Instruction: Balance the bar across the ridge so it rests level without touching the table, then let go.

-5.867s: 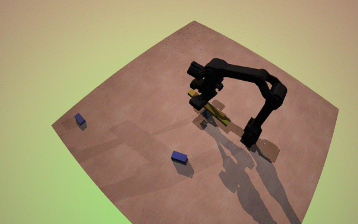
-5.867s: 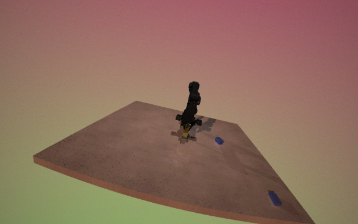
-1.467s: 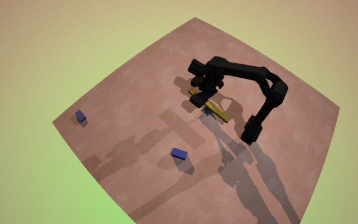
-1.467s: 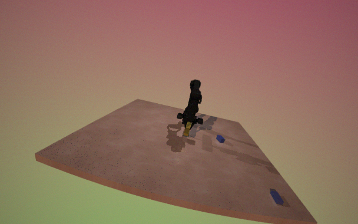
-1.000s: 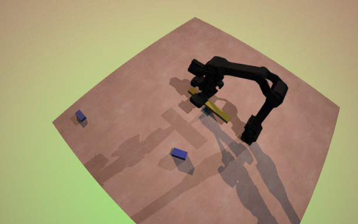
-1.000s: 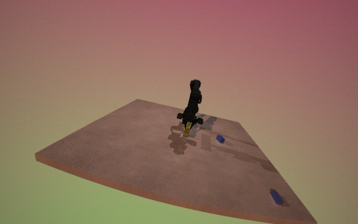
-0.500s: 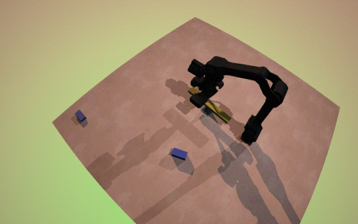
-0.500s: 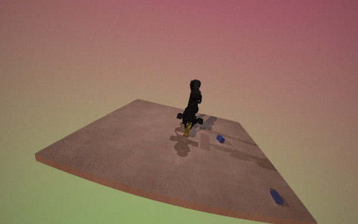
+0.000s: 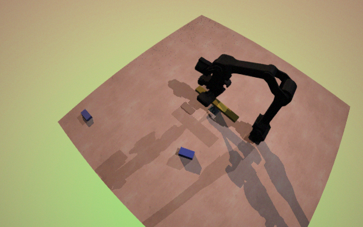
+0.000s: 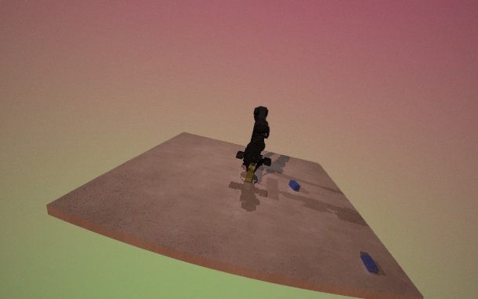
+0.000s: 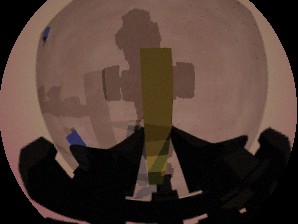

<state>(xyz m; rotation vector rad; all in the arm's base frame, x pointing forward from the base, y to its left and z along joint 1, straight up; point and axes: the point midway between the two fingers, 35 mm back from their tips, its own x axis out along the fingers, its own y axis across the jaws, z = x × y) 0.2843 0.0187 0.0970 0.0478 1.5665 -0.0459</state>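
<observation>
Right now the yellow bar is 30 mm behind my gripper tip.
</observation>
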